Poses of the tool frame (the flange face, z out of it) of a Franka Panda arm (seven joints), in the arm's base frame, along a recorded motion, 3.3 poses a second.
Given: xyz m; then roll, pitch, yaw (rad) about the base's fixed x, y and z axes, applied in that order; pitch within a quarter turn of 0, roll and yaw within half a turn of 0.
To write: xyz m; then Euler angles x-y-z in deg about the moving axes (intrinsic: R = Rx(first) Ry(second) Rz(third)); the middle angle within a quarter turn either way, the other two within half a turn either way. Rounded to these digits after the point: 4 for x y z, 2 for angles.
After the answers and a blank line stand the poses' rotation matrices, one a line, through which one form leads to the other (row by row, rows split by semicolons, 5 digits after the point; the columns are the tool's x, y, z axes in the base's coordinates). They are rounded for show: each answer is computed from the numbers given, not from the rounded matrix.
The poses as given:
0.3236 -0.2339 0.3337 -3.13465 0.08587 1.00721
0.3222 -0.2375 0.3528 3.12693 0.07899 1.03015
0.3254 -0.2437 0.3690 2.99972 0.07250 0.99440
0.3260 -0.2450 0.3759 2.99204 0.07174 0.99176
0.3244 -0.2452 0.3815 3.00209 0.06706 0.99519
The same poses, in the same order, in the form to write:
0.3236 -0.2339 0.3337 176.05 -2.96 -57.79
0.3222 -0.2375 0.3528 175.69 -1.61 -59.12
0.3254 -0.2437 0.3690 172.09 4.56 -56.95
0.3260 -0.2450 0.3759 171.87 4.93 -56.78
0.3244 -0.2452 0.3815 172.43 4.62 -56.98

0.53225 0.84501 -0.05169; 0.84223 -0.53471 -0.06879; -0.08576 -0.00692 -0.99629
0.51309 0.85788 -0.02804; 0.85470 -0.51364 -0.07519; -0.07891 0.01462 -0.99677
0.54357 0.83559 0.07947; 0.83623 -0.53094 -0.13719; -0.07244 0.14103 -0.98735
0.54581 0.83349 0.08592; 0.83484 -0.53217 -0.14086; -0.07168 0.14861 -0.98629
0.54312 0.83579 0.08052; 0.83698 -0.53124 -0.13136; -0.06701 0.13874 -0.98806

